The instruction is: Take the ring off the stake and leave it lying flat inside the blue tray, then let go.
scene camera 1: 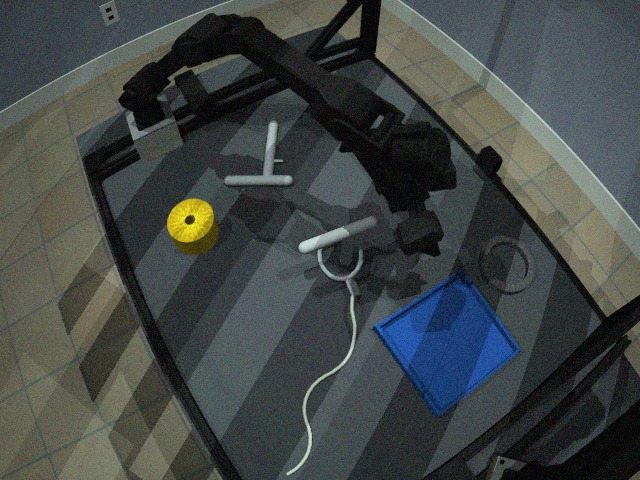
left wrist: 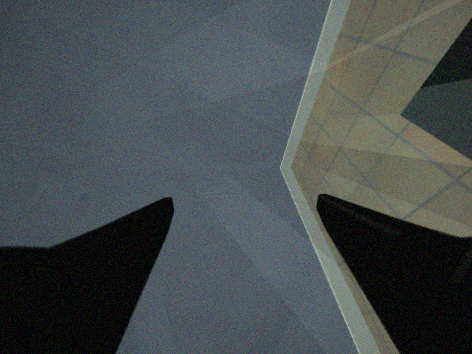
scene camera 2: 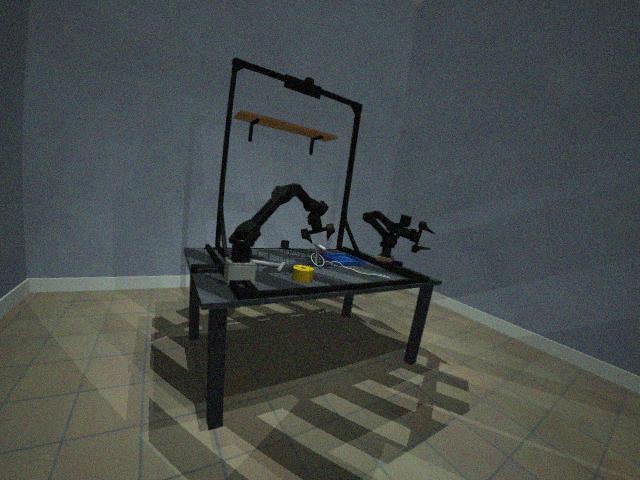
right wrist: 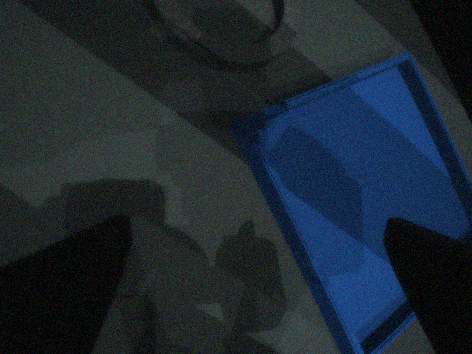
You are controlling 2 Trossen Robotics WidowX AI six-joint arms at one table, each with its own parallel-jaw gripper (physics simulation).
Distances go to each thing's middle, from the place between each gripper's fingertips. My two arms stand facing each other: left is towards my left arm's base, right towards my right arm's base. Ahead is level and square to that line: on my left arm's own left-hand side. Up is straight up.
Labels:
Now: left hand 400 mm past the blue tray [scene camera 1: 448, 341], 300 mm to the left of it and 190 mm above it. From my left hand the other things lie so: yellow spool [scene camera 1: 192, 225] 760 mm to the right, 210 mm behind, 180 mm below; stake [scene camera 1: 346, 234] 540 mm to the right, 360 mm behind, 170 mm below.
The stake lies 110 mm ahead of my right hand, 100 mm to the right of it and 80 mm below it. Round my right hand: yellow spool 260 mm ahead, 320 mm to the right, 80 mm below; blue tray 70 mm ahead, 140 mm to the left, 90 mm below.

